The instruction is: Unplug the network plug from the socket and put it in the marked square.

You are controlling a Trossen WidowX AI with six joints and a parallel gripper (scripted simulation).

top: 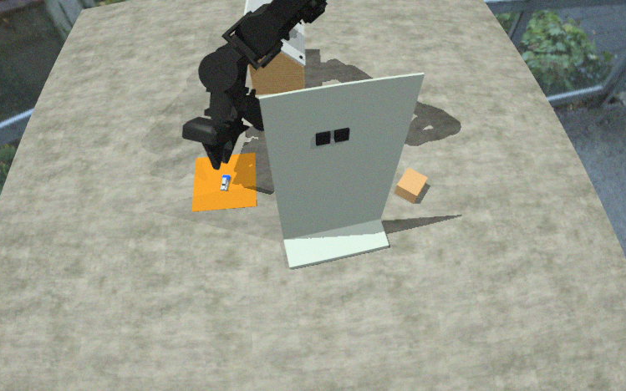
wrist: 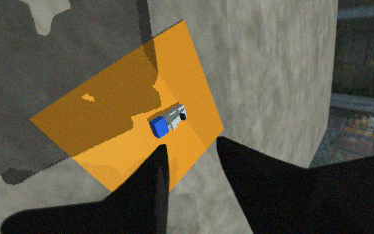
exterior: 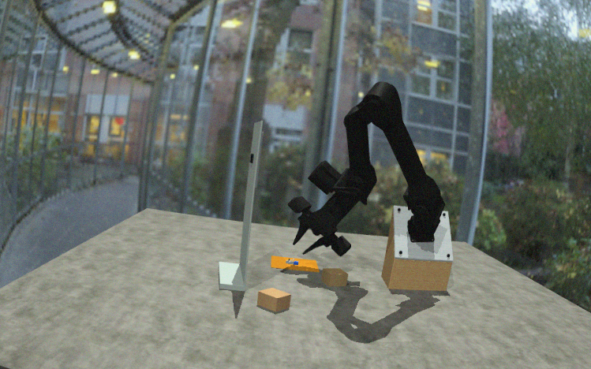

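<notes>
My gripper tip is now 3 cm above the thin pale tab and 2 cm short of it. From my gripper tip the other things lie so: grey-white panel (18 cm to the left, 14 cm ahead, 12 cm above); then orange marked square (4 cm below, 1 cm ahead); then network plug (3 cm below, 1 cm ahead).
</notes>
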